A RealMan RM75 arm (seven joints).
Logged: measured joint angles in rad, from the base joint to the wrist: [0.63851, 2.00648, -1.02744, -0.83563, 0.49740, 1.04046, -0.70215]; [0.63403, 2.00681, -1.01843, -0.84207, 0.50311, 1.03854, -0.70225]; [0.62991, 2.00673, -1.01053, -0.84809, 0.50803, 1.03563, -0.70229]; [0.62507, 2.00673, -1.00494, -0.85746, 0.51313, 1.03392, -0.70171]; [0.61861, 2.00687, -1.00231, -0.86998, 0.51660, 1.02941, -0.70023]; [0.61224, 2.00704, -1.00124, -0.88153, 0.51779, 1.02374, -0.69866]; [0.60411, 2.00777, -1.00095, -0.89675, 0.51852, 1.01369, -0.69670]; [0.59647, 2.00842, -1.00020, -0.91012, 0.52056, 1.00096, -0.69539]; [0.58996, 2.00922, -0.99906, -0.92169, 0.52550, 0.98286, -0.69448]
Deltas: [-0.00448, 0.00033, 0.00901, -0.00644, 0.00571, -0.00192, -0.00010]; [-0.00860, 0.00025, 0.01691, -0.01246, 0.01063, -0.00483, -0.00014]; [-0.01344, 0.00025, 0.02250, -0.02183, 0.01573, -0.00654, 0.00044]; [-0.01990, 0.00039, 0.02513, -0.03435, 0.01920, -0.01105, 0.00192]; [-0.02627, 0.00056, 0.02620, -0.04590, 0.02039, -0.01672, 0.00349]; [-0.03440, 0.00129, 0.02649, -0.06112, 0.02112, -0.02677, 0.00545]; [-0.04204, 0.00194, 0.02724, -0.07449, 0.02316, -0.03950, 0.00676]; [-0.04855, 0.00274, 0.02838, -0.08606, 0.02810, -0.05760, 0.00767]
